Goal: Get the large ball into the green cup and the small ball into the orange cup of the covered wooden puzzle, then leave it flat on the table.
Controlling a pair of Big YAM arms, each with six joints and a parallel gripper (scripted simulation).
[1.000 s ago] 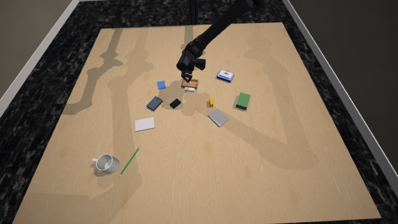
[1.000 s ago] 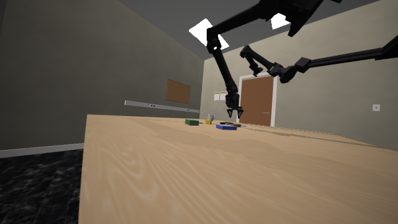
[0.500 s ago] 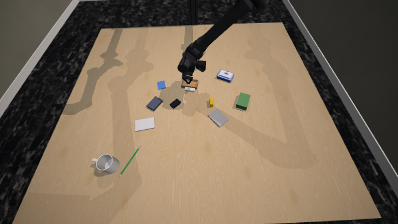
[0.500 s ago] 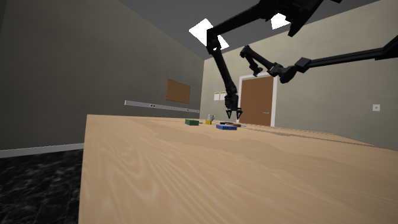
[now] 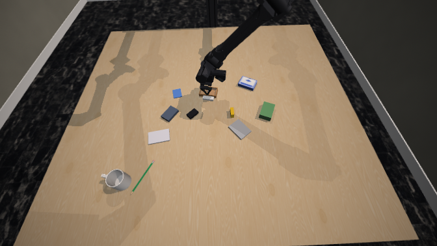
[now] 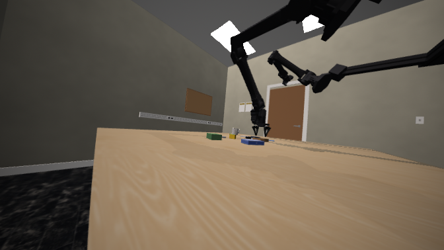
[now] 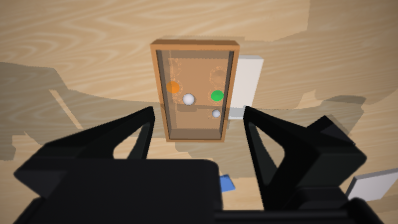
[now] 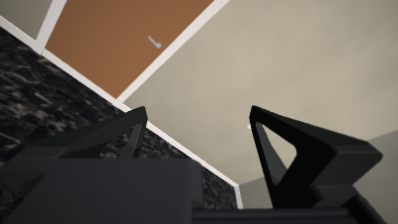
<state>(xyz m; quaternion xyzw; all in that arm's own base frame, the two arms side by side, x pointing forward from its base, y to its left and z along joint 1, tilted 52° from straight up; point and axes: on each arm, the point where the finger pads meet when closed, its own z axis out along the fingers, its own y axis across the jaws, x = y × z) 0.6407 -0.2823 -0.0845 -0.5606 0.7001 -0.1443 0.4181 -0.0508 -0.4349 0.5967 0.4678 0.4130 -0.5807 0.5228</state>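
The covered wooden puzzle is 40 mm below my left hand. From my left hand the other things lie so: black block 150 mm ahead, 110 mm to the right, 40 mm below; white block 40 mm ahead, 10 mm to the right, 40 mm below; yellow block 180 mm ahead, 120 mm to the left, 30 mm below.
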